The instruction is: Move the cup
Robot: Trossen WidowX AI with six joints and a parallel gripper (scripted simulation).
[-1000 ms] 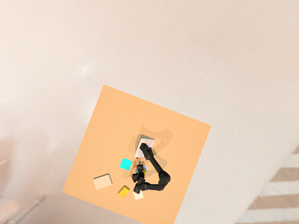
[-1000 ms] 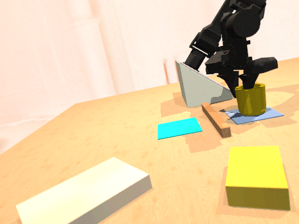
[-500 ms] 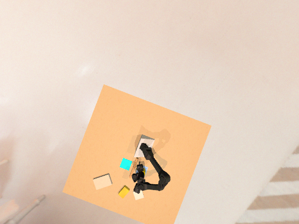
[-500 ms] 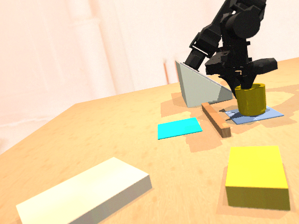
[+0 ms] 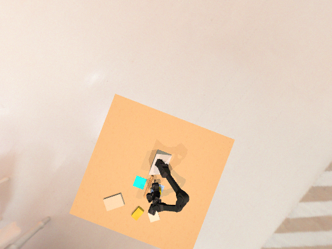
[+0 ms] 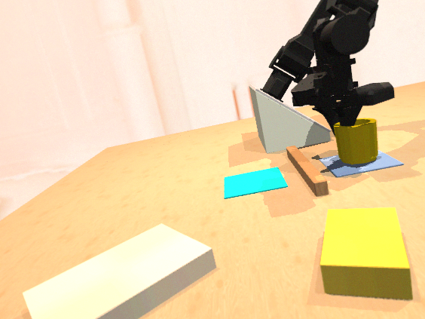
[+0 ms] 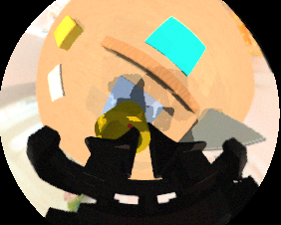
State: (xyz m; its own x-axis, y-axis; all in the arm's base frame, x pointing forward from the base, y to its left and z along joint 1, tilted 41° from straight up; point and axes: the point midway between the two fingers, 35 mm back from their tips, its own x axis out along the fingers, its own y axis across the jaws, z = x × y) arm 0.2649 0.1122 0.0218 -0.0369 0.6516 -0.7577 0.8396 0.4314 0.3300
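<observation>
The blue pad lies 30 mm ahead of my gripper tip, 10 mm to the left of it and 50 mm below it. Round my gripper tip: cyan pad (40 mm ahead, 180 mm to the right, 50 mm below); then yellow cup (20 mm ahead, 20 mm to the left); then wooden bar (30 mm ahead, 80 mm to the right, 40 mm below).
</observation>
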